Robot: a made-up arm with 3 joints. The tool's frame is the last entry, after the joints.
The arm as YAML. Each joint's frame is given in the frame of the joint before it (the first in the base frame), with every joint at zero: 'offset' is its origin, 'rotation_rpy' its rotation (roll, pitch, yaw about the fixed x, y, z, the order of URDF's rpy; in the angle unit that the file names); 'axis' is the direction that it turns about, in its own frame. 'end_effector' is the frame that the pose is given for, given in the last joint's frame.
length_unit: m
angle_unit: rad
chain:
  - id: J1
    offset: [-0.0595, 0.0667, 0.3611]
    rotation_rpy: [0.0, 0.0, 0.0]
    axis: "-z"
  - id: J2
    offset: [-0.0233, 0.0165, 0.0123]
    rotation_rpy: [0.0, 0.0, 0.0]
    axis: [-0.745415, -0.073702, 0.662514]
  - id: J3
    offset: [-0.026, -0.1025, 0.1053]
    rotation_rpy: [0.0, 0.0, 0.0]
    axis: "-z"
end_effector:
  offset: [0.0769, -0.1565, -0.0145]
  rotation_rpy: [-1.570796, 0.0, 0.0]
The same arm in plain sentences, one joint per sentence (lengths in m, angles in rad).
The arm has three revolute joints in a row. What follows holds with every joint at zero, and every direction is one of the base frame's.
Joint 1 is mounted 0.0595 m along -x and 0.0667 m along +y and 0.3611 m along +z from the base frame's origin and rotates about -z.
Joint 2 is mounted 0.0233 m along -x and 0.0165 m along +y and 0.0123 m along +z from joint 1 and rotates about the direction (-0.745415, -0.073702, 0.662514).
Joint 3 is mounted 0.026 m along -x and 0.1025 m along -y and 0.1053 m along +z from joint 2 and rotates about -z.
The tool frame, which is the frame that the pose is given for, is mounted 0.0769 m along +x and 0.1565 m along -y and 0.0145 m along -z from joint 3; its axes are the base frame's turned by roll -1.5708, pitch 0 and yaw 0 rad (as in URDF: about the fixed x, then y, then z).

